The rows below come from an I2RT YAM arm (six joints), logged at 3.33 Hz.
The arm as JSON. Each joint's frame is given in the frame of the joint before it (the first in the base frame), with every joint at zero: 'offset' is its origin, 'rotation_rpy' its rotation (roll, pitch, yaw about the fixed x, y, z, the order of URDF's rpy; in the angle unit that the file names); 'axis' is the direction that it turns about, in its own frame. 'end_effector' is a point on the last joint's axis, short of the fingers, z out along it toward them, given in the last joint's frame.
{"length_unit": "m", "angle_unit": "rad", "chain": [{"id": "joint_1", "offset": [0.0, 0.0, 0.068], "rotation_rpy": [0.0, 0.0, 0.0], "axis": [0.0, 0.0, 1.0]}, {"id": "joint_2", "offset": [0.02, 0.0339, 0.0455], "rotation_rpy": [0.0, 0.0, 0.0], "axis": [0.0, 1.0, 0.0]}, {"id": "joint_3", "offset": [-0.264, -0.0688, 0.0], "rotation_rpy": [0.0, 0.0, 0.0], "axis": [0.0, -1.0, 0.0]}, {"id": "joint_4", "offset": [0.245, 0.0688, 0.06], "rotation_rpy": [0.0, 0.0, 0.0], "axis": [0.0, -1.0, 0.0]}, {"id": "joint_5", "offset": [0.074, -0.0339, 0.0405], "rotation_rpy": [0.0, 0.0, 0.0], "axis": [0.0, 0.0, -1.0]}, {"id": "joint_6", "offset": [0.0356, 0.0, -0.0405], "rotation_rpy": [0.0, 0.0, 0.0], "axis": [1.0, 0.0, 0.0]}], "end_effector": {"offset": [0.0, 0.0, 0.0], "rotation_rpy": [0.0, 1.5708, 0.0]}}
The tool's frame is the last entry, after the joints.
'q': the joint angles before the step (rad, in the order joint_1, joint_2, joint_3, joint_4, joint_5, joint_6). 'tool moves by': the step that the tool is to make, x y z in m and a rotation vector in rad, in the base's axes. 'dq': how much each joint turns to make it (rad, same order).
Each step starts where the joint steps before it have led.
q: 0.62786, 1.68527, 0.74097, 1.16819, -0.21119, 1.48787
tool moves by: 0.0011, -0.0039, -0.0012, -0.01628, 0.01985, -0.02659
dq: -0.00929, -0.01235, -0.00579, -0.03325, 0.01658, -0.00532
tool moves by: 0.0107, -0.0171, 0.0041, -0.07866, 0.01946, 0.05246
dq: -0.07120, -0.03703, 0.01776, -0.12358, -0.13089, -0.03538
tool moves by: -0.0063, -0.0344, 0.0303, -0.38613, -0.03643, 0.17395
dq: -0.10731, -0.20538, 0.10074, -0.64621, -0.26869, -0.41113
